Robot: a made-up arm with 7 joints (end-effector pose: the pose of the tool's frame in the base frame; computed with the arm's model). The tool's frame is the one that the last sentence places. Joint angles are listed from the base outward.
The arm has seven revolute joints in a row. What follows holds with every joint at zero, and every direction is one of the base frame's. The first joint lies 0.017 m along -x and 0.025 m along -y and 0.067 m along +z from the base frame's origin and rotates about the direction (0.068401, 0.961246, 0.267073). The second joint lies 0.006 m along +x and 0.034 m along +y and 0.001 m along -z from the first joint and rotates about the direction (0.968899, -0.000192, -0.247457). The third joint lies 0.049 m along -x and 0.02 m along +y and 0.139 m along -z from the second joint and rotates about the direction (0.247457, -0.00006, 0.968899). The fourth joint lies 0.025 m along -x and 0.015 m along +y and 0.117 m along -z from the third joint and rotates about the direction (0.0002, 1, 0.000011). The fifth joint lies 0.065 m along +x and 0.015 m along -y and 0.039 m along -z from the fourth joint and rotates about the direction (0.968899, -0.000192, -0.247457). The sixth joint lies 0.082 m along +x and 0.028 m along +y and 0.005 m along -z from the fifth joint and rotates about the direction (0.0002, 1, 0.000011). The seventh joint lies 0.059 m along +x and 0.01 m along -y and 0.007 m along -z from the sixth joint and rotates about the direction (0.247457, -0.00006, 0.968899). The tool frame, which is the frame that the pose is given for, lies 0.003 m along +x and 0.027 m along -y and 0.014 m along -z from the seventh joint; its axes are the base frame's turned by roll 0.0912, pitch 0.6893 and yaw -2.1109 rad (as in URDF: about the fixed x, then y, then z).
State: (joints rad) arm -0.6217 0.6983 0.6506 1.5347 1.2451 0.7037 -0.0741
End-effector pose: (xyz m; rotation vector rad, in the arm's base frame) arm 0.1163 0.3111 -0.2665 -0.6790 2.2387 -1.5895
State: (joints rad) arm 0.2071 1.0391 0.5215 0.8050 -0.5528 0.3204 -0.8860
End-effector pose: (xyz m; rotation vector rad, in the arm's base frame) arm -0.0128 0.4137 -0.1000 -0.0074 0.6346 -2.0813
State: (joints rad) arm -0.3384 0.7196 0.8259 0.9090 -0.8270 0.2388 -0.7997
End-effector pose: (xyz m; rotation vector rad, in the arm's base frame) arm 0.1086 0.3553 -0.1885 0.5477 -0.3305 -1.6074
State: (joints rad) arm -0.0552 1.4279 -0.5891 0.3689 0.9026 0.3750 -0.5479
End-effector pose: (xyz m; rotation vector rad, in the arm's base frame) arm 0.1020 0.3605 -0.0887 -0.0698 -1.9651 1.0390
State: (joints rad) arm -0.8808 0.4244 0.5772 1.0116 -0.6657 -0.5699 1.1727
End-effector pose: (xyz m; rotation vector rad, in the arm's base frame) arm 0.3265 0.2561 -0.1661 0.0884 0.1859 -0.1469
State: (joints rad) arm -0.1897 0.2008 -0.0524 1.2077 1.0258 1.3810 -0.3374
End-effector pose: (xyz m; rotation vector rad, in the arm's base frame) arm -0.0282 0.1407 -0.3480 1.2853 -2.2820 1.3236
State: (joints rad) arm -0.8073 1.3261 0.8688 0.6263 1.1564 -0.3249 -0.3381
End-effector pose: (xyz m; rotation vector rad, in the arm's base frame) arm 0.1701 0.3979 0.1614 1.3121 2.2049 -0.7436
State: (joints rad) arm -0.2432 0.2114 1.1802 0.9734 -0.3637 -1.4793 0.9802
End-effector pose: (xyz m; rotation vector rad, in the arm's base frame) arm 0.0087 0.2571 -0.2546 0.7023 0.4686 0.6023
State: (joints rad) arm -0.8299 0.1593 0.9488 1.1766 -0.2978 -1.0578 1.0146
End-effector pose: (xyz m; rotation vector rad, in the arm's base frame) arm 0.2790 0.1759 -0.2415 0.2374 0.2043 -0.0111
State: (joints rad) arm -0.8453 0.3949 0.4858 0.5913 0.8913 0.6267 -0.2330
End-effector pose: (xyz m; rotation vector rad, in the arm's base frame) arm 0.3212 0.1968 -0.1516 0.5507 1.4753 -1.6976
